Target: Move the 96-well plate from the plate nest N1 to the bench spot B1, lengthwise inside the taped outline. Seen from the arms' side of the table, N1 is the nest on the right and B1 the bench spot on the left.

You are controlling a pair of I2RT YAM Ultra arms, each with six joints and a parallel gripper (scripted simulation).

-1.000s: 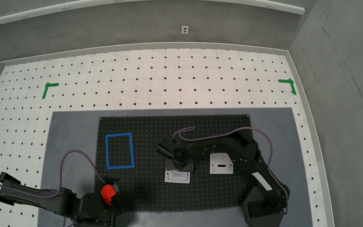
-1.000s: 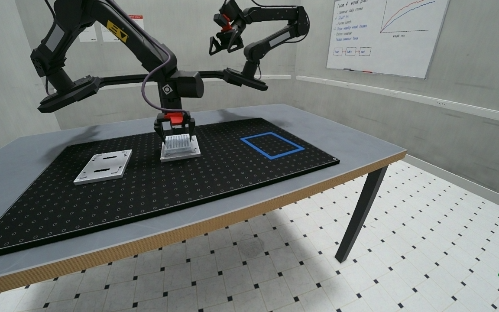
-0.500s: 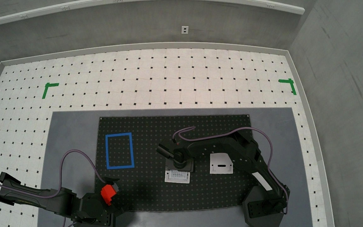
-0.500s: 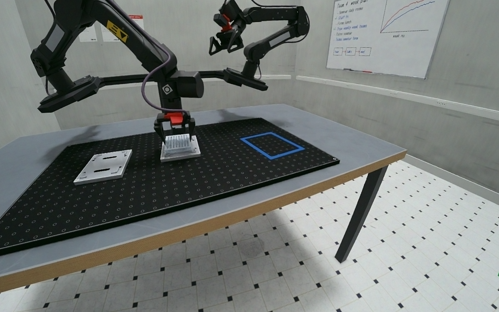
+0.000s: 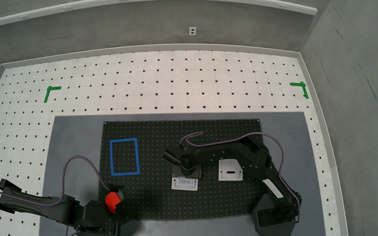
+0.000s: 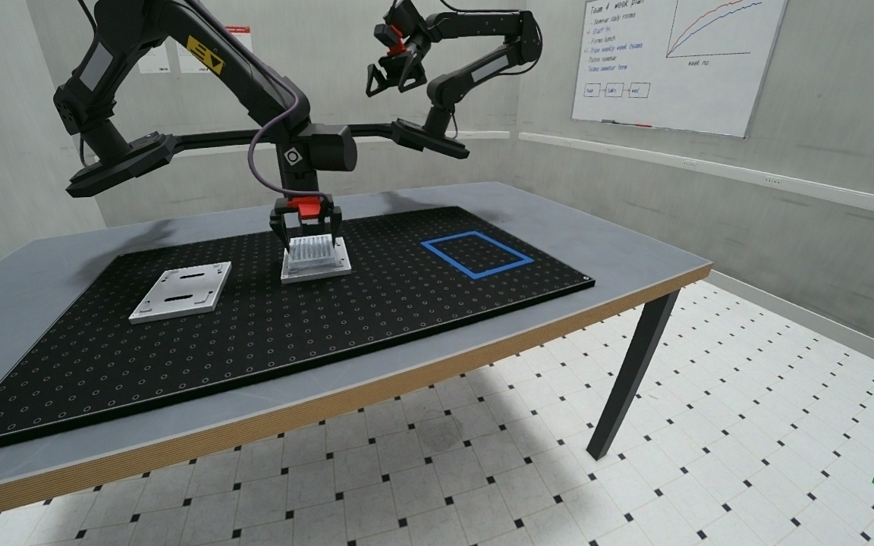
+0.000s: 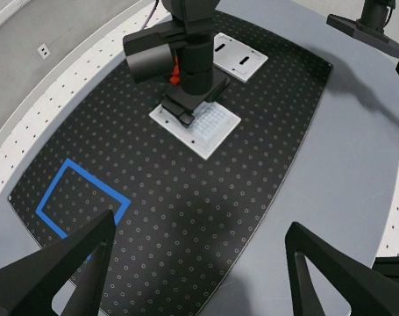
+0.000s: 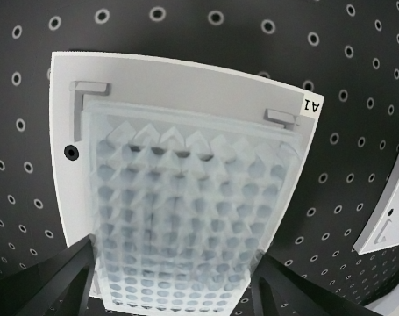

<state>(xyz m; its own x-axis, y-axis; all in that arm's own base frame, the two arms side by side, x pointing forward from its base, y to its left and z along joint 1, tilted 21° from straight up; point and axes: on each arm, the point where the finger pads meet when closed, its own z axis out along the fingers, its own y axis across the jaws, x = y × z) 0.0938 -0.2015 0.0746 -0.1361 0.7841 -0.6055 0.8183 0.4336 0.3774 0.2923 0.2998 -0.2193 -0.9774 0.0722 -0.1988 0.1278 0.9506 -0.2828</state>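
Right now the clear 96-well plate is 10 mm below my right hand. Round my right hand: white plate nest: 20 mm below, 10 mm ahead.
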